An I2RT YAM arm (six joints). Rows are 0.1 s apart.
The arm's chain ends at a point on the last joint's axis. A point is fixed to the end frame.
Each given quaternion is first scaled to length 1.
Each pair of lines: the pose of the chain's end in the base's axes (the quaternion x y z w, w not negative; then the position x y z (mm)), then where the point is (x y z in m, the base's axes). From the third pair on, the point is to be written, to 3 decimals.
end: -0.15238 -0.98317 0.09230 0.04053 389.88 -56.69 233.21
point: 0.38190 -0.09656 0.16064
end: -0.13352 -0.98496 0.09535 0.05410 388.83 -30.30 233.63
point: 0.38002 -0.07046 0.16132
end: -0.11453 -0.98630 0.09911 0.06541 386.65 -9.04 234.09
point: 0.377 -0.050 0.162
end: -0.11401 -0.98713 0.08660 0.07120 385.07 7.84 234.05
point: 0.375 -0.031 0.161
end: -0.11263 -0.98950 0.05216 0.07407 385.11 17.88 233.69
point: 0.375 -0.016 0.158
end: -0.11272 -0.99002 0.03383 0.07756 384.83 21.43 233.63
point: 0.375 -0.009 0.157
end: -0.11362 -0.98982 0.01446 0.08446 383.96 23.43 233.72
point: 0.373 -0.004 0.156
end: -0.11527 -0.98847 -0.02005 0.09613 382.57 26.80 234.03
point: 0.370 0.005 0.155
